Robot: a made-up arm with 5 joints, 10 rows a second.
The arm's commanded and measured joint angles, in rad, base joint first. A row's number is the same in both.
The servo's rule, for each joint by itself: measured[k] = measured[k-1] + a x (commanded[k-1-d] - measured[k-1]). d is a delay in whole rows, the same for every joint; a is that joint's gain. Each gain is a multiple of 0.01, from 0.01 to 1. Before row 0 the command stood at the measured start. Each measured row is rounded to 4 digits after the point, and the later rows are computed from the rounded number. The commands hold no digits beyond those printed.
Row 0, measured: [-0.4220, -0.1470, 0.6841, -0.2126, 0.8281]
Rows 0 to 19, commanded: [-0.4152, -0.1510, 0.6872, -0.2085, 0.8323]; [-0.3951, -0.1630, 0.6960, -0.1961, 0.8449]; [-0.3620, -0.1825, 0.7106, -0.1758, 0.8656]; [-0.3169, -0.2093, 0.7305, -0.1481, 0.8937]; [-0.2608, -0.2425, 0.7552, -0.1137, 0.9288]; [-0.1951, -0.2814, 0.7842, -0.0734, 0.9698]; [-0.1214, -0.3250, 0.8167, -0.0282, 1.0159]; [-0.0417, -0.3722, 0.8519, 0.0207, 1.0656]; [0.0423, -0.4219, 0.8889, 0.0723, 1.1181]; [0.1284, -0.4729, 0.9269, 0.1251, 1.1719]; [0.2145, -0.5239, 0.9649, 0.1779, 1.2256]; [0.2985, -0.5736, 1.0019, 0.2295, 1.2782]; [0.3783, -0.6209, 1.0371, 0.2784, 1.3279]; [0.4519, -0.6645, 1.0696, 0.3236, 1.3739]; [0.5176, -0.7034, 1.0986, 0.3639, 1.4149]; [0.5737, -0.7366, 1.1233, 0.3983, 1.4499]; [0.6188, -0.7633, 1.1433, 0.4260, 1.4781]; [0.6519, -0.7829, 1.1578, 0.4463, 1.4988]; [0.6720, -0.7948, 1.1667, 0.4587, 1.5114]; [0.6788, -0.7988, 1.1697, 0.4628, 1.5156]
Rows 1 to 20, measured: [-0.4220, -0.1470, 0.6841, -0.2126, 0.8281]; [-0.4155, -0.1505, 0.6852, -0.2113, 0.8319]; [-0.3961, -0.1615, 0.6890, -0.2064, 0.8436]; [-0.3637, -0.1800, 0.6966, -0.1966, 0.8634]; [-0.3192, -0.2058, 0.7085, -0.1811, 0.8907]; [-0.2637, -0.2381, 0.7248, -0.1595, 0.9250]; [-0.1985, -0.2762, 0.7456, -0.1319, 0.9653]; [-0.1253, -0.3191, 0.7705, -0.0987, 1.0108]; [-0.0459, -0.3658, 0.7990, -0.0605, 1.0601]; [0.0379, -0.4152, 0.8305, -0.0180, 1.1123]; [0.1239, -0.4660, 0.8642, 0.0278, 1.1659]; [0.2100, -0.5170, 0.8994, 0.0758, 1.2196]; [0.2941, -0.5668, 0.9353, 0.1250, 1.2723]; [0.3741, -0.6144, 0.9709, 0.1741, 1.3223]; [0.4480, -0.6585, 1.0054, 0.2219, 1.3687]; [0.5141, -0.6980, 1.0380, 0.2673, 1.4103]; [0.5707, -0.7320, 1.0679, 0.3092, 1.4459]; [0.6164, -0.7595, 1.0943, 0.3466, 1.4749]; [0.6501, -0.7801, 1.1165, 0.3785, 1.4964]; [0.6709, -0.7930, 1.1341, 0.4042, 1.5099]
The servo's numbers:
d 1
a 0.95 0.88 0.35 0.32 0.90

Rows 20 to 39, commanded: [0.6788, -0.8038, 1.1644, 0.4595, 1.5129]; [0.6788, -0.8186, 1.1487, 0.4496, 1.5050]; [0.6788, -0.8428, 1.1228, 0.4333, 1.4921]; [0.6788, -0.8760, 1.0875, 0.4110, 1.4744]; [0.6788, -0.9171, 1.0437, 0.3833, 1.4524]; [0.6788, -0.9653, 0.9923, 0.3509, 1.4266]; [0.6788, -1.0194, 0.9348, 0.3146, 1.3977]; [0.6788, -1.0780, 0.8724, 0.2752, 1.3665]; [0.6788, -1.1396, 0.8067, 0.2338, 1.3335]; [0.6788, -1.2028, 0.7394, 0.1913, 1.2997]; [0.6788, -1.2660, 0.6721, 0.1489, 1.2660]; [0.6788, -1.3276, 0.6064, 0.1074, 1.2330]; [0.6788, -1.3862, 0.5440, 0.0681, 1.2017]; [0.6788, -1.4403, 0.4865, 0.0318, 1.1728]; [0.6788, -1.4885, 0.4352, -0.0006, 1.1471]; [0.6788, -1.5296, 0.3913, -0.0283, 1.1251]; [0.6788, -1.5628, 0.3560, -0.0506, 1.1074]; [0.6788, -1.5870, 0.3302, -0.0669, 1.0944]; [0.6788, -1.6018, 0.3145, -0.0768, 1.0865]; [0.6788, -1.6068, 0.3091, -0.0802, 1.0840]
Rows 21 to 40, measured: [0.6784, -0.7981, 1.1466, 0.4230, 1.5150]; [0.6788, -0.8031, 1.1528, 0.4347, 1.5131]; [0.6788, -0.8167, 1.1514, 0.4395, 1.5058]; [0.6788, -0.8397, 1.1414, 0.4375, 1.4935]; [0.6788, -0.8716, 1.1225, 0.4290, 1.4763]; [0.6788, -0.9116, 1.0949, 0.4144, 1.4548]; [0.6788, -0.9589, 1.0590, 0.3941, 1.4294]; [0.6788, -1.0121, 1.0155, 0.3687, 1.4009]; [0.6788, -1.0701, 0.9654, 0.3388, 1.3699]; [0.6788, -1.1313, 0.9099, 0.3052, 1.3371]; [0.6788, -1.1942, 0.8502, 0.2688, 1.3034]; [0.6788, -1.2574, 0.7879, 0.2304, 1.2697]; [0.6788, -1.3192, 0.7244, 0.1910, 1.2367]; [0.6788, -1.3782, 0.6613, 0.1517, 1.2052]; [0.6788, -1.4328, 0.6001, 0.1133, 1.1760]; [0.6788, -1.4818, 0.5424, 0.0769, 1.1500]; [0.6788, -1.5239, 0.4895, 0.0432, 1.1276]; [0.6788, -1.5581, 0.4428, 0.0132, 1.1094]; [0.6788, -1.5835, 0.4034, -0.0124, 1.0959]; [0.6788, -1.5996, 0.3723, -0.0330, 1.0874]
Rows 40 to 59, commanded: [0.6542, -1.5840, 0.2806, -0.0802, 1.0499]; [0.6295, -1.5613, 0.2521, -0.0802, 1.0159]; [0.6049, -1.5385, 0.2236, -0.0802, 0.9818]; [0.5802, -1.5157, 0.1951, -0.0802, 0.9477]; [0.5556, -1.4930, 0.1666, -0.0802, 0.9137]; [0.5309, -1.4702, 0.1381, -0.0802, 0.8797]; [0.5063, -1.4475, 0.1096, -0.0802, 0.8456]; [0.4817, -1.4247, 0.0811, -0.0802, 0.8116]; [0.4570, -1.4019, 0.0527, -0.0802, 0.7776]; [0.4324, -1.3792, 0.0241, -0.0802, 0.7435]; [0.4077, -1.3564, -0.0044, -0.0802, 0.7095]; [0.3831, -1.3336, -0.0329, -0.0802, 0.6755]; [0.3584, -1.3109, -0.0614, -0.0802, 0.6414]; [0.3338, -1.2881, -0.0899, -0.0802, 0.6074]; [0.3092, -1.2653, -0.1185, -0.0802, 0.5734]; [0.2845, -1.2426, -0.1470, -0.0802, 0.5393]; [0.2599, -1.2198, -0.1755, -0.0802, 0.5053]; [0.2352, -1.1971, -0.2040, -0.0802, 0.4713]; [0.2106, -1.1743, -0.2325, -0.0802, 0.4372]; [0.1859, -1.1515, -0.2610, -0.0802, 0.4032]
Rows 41 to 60, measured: [0.6788, -1.6059, 0.3502, -0.0481, 1.0843]; [0.6554, -1.5866, 0.3258, -0.0584, 1.0533]; [0.6308, -1.5643, 0.3000, -0.0654, 1.0196]; [0.6062, -1.5416, 0.2733, -0.0701, 0.9856]; [0.5815, -1.5188, 0.2459, -0.0733, 0.9515]; [0.5569, -1.4961, 0.2181, -0.0755, 0.9175]; [0.5322, -1.4733, 0.1901, -0.0770, 0.8835]; [0.5076, -1.4506, 0.1619, -0.0780, 0.8494]; [0.4830, -1.4278, 0.1336, -0.0787, 0.8154]; [0.4583, -1.4050, 0.1053, -0.0792, 0.7814]; [0.4337, -1.3823, 0.0769, -0.0795, 0.7473]; [0.4090, -1.3595, 0.0484, -0.0797, 0.7133]; [0.3844, -1.3367, 0.0199, -0.0799, 0.6793]; [0.3597, -1.3140, -0.0086, -0.0800, 0.6452]; [0.3351, -1.2912, -0.0371, -0.0801, 0.6112]; [0.3105, -1.2684, -0.0656, -0.0801, 0.5772]; [0.2858, -1.2457, -0.0941, -0.0801, 0.5431]; [0.2612, -1.2229, -0.1226, -0.0801, 0.5091]; [0.2365, -1.2002, -0.1511, -0.0801, 0.4751]; [0.2119, -1.1774, -0.1796, -0.0801, 0.4410]
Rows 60 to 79, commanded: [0.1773, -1.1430, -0.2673, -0.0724, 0.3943]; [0.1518, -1.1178, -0.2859, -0.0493, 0.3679]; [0.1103, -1.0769, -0.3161, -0.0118, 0.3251]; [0.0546, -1.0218, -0.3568, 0.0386, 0.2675]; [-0.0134, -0.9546, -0.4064, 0.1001, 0.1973]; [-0.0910, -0.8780, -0.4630, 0.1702, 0.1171]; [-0.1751, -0.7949, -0.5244, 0.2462, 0.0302]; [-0.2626, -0.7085, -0.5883, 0.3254, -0.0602]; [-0.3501, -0.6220, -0.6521, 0.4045, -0.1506]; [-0.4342, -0.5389, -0.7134, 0.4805, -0.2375]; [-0.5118, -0.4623, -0.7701, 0.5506, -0.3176]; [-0.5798, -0.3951, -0.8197, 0.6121, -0.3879]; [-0.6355, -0.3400, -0.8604, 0.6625, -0.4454]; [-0.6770, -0.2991, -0.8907, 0.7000, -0.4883]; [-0.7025, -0.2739, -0.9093, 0.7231, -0.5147]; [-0.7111, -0.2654, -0.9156, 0.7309, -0.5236]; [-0.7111, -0.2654, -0.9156, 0.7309, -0.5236]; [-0.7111, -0.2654, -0.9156, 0.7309, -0.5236]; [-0.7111, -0.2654, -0.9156, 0.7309, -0.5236]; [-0.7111, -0.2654, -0.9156, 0.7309, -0.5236]
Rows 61 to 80, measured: [0.1872, -1.1546, -0.2081, -0.0801, 0.4070]; [0.1778, -1.1444, -0.2288, -0.0776, 0.3956]; [0.1531, -1.1210, -0.2488, -0.0685, 0.3707]; [0.1124, -1.0822, -0.2724, -0.0504, 0.3297]; [0.0575, -1.0290, -0.3019, -0.0219, 0.2737]; [-0.0099, -0.9635, -0.3385, 0.0171, 0.2049]; [-0.0869, -0.8883, -0.3821, 0.0661, 0.1259]; [-0.1707, -0.8061, -0.4319, 0.1237, 0.0398]; [-0.2580, -0.7202, -0.4866, 0.1882, -0.0502]; [-0.3455, -0.6338, -0.5445, 0.2574, -0.1406]; [-0.4298, -0.5503, -0.6036, 0.3288, -0.2278]; [-0.5077, -0.4729, -0.6619, 0.3998, -0.3086]; [-0.5762, -0.4044, -0.7171, 0.4677, -0.3800]; [-0.6325, -0.3477, -0.7673, 0.5300, -0.4389]; [-0.6748, -0.3049, -0.8105, 0.5844, -0.4834]; [-0.7011, -0.2776, -0.8451, 0.6288, -0.5116]; [-0.7106, -0.2669, -0.8698, 0.6615, -0.5224]; [-0.7111, -0.2656, -0.8858, 0.6837, -0.5235]; [-0.7111, -0.2654, -0.8962, 0.6988, -0.5236]; [-0.7111, -0.2654, -0.9030, 0.7091, -0.5236]
